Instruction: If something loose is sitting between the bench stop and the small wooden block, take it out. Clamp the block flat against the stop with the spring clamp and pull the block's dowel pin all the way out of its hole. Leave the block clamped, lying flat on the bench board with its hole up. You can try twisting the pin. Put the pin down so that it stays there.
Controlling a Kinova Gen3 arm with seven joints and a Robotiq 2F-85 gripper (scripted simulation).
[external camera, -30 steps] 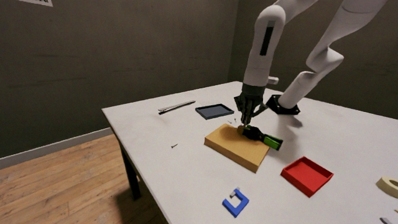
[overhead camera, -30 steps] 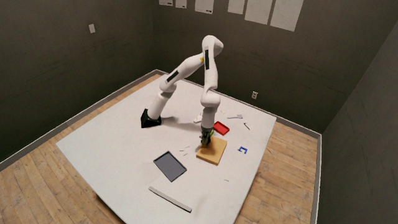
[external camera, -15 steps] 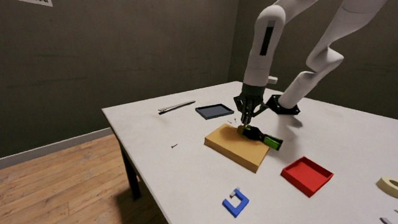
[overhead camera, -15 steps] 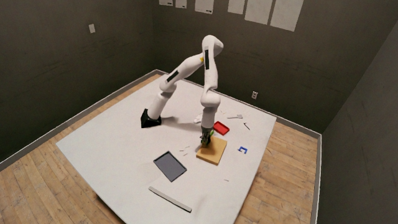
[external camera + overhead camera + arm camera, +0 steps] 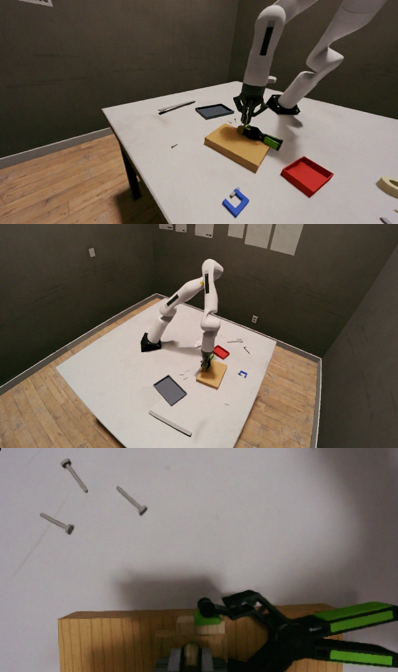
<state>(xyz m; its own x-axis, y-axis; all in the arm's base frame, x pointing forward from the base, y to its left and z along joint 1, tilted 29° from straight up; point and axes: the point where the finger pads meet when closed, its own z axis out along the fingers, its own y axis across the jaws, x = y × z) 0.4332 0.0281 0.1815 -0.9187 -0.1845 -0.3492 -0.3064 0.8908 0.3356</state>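
The dowel pin lies 2 cm below my hand. Round my hand: grey tray: 5 cm behind, 26 cm to the right, 9 cm below; then red tray: 4 cm behind, 22 cm to the left, 9 cm below; then small wooden block: 5 cm below.
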